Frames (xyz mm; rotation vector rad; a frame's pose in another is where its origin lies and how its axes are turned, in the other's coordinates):
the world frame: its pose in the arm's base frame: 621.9 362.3 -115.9 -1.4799 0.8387 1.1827
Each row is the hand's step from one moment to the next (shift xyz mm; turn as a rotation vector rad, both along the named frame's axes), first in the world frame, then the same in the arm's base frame.
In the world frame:
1: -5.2 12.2 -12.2 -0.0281 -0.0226 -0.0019
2: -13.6 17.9 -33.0 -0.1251 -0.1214 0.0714
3: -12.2 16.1 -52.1 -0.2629 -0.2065 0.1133
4: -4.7 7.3 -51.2 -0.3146 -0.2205 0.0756
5: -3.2 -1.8 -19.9 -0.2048 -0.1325 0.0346
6: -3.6 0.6 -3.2 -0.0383 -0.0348 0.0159
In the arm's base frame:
1: -9.7 -15.1 1.5 0.0137 0.0015 0.0334
2: -12.2 -37.2 7.9 0.0606 0.0889 0.1546
3: -5.4 -55.2 7.0 0.0913 0.1397 0.3110
4: 4.7 -51.7 2.3 0.0995 0.1028 0.3645
5: 5.7 -19.1 3.5 0.0581 0.0501 0.2341
6: -0.8 -3.5 3.3 0.0178 0.0209 0.0466

